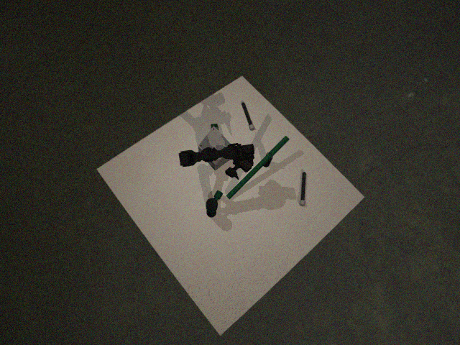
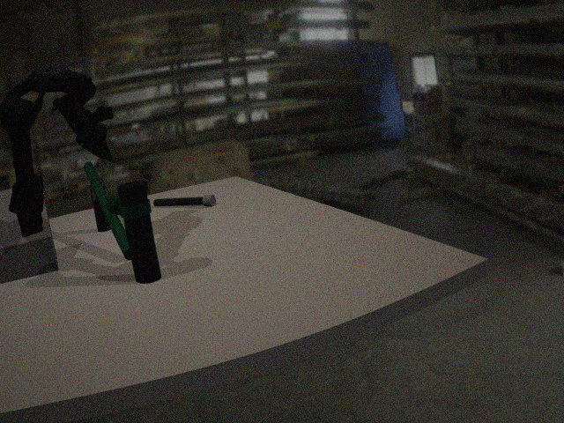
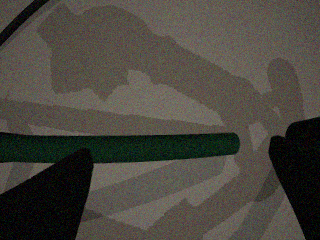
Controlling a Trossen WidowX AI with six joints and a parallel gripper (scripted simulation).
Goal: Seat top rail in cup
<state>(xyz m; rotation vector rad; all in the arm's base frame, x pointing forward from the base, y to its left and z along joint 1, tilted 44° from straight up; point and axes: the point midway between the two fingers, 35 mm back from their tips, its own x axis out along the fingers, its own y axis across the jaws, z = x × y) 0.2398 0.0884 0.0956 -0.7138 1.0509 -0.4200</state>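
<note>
My gripper tip is 2 cm past the green rail-end cup, 19 cm to the left of it and 9 cm above it. From my gripper tip the other things lie so: thinner post (26 cm to the left, 13 cm below); then green band (1 cm behind, 21 cm to the right, 9 cm below).
</note>
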